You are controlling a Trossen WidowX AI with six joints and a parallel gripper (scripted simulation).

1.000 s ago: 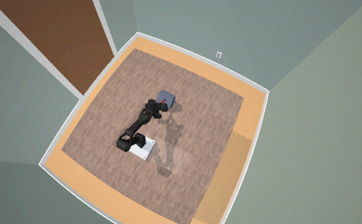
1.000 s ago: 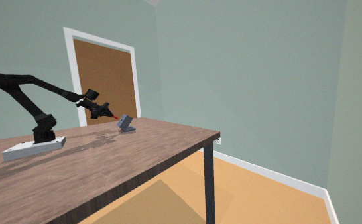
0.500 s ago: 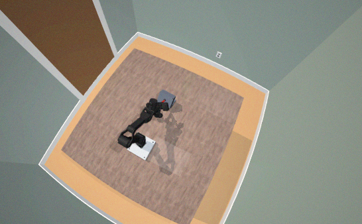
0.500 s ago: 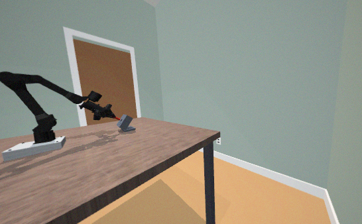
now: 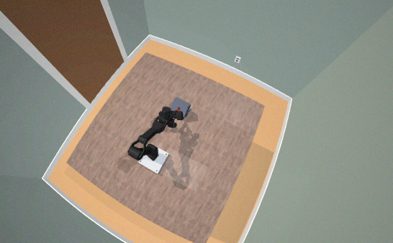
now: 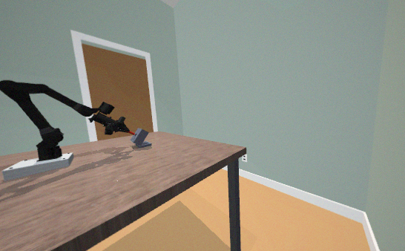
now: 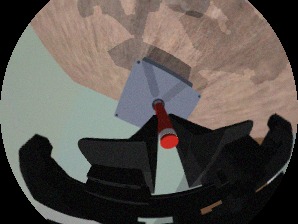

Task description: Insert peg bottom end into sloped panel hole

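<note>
Right now the red peg is 10 mm behind my gripper tip and 10 mm above it. Also, from my gripper tip: sloped panel (60 mm ahead, 50 mm below, 10 mm to the left).
</note>
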